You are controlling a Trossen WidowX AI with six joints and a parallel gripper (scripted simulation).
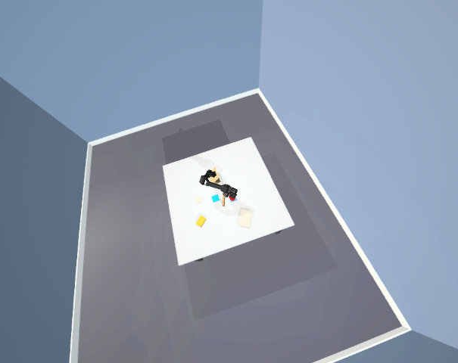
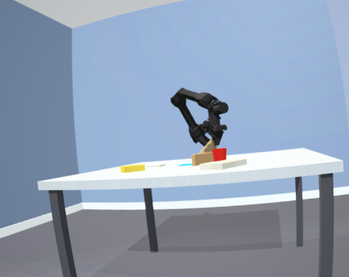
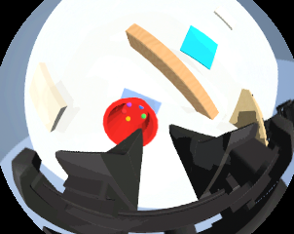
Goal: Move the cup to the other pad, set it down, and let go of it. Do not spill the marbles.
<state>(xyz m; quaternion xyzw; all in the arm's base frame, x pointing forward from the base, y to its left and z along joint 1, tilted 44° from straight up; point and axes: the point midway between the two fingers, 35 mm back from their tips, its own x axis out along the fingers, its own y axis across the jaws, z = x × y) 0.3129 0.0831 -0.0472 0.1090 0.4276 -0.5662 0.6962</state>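
My gripper tip is now 50 mm past the cyan pad, 180 mm to the left of it and 100 mm above it. Also, from my gripper tip: yellow block (160 mm ahead, 420 mm to the right, 80 mm below); thin wooden bar (10 mm behind, 80 mm to the right, 70 mm below).
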